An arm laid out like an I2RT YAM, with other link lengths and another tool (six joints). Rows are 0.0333 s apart.
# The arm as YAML. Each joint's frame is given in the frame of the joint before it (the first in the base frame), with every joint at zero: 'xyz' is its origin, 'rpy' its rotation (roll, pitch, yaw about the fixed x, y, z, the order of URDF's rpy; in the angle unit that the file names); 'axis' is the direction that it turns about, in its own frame. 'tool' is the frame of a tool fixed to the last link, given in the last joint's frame.
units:
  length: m
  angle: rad
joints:
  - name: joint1
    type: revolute
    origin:
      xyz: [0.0, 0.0, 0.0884]
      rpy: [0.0, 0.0, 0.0]
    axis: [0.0, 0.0, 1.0]
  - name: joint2
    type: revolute
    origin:
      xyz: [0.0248, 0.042, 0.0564]
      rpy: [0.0, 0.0, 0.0]
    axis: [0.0, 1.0, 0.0]
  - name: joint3
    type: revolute
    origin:
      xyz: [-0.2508, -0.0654, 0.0]
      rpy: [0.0, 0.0, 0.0]
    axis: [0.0, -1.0, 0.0]
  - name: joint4
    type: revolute
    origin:
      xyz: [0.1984, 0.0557, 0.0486]
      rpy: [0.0, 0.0, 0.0]
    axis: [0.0, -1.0, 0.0]
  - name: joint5
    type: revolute
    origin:
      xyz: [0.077, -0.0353, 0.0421]
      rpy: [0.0, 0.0, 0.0]
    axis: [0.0, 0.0, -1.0]
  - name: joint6
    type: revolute
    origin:
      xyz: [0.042, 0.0, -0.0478]
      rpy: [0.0, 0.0, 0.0]
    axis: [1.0, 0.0, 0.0]
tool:
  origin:
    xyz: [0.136, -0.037, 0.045]
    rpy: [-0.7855, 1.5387, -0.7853]
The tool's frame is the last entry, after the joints.
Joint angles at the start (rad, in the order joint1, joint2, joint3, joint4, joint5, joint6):
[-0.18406 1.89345 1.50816 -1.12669 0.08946 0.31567]
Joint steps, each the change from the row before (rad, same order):
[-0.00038 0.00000 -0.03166 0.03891 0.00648 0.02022]
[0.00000 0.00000 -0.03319 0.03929 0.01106 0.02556]
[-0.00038 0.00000 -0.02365 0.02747 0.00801 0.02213]
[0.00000 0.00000 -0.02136 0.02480 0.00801 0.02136]
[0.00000 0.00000 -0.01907 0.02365 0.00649 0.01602]
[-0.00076 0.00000 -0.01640 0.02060 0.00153 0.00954]
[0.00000 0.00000 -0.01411 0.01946 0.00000 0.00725]
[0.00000 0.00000 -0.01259 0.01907 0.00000 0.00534]
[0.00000 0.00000 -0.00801 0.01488 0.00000 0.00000]
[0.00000 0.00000 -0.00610 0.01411 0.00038 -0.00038]
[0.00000 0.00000 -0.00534 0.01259 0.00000 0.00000]
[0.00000 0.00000 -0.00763 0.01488 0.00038 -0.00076]
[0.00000 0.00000 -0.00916 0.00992 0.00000 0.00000]
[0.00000 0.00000 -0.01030 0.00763 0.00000 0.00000]
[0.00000 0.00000 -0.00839 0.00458 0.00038 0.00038]
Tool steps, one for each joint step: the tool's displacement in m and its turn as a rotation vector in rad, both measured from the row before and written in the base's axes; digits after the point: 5 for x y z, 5 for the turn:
[-0.00063 -0.00178 -0.00567 -0.00679 -0.00801 -0.02088]
[-0.00160 -0.00240 -0.00566 -0.01071 -0.00684 -0.02613]
[-0.00169 -0.00185 -0.00401 -0.00740 -0.00500 -0.02291]
[-0.00169 -0.00166 -0.00353 -0.00733 -0.00471 -0.02177]
[-0.00104 -0.00135 -0.00311 -0.00630 -0.00553 -0.01637]
[-0.00061 -0.00066 -0.00294 -0.00170 -0.00522 -0.01032]
[0.00004 -0.00019 -0.00254 -0.00052 -0.00631 -0.00716]
[0.00048 -0.00022 -0.00218 -0.00082 -0.00715 -0.00527]
[0.00114 -0.00021 -0.00125 -0.00127 -0.00675 0.00000]
[0.00152 -0.00034 -0.00078 -0.00188 -0.00775 0.00033]
[0.00138 -0.00026 -0.00068 -0.00134 -0.00713 0.00000]
[0.00124 -0.00028 -0.00108 -0.00178 -0.00694 0.00070]
[-0.00045 0.00008 -0.00172 -0.00014 -0.00075 0.00000]
[-0.00136 0.00026 -0.00211 0.00049 0.00262 0.00000]
[-0.00155 0.00022 -0.00176 0.00037 0.00376 -0.00042]

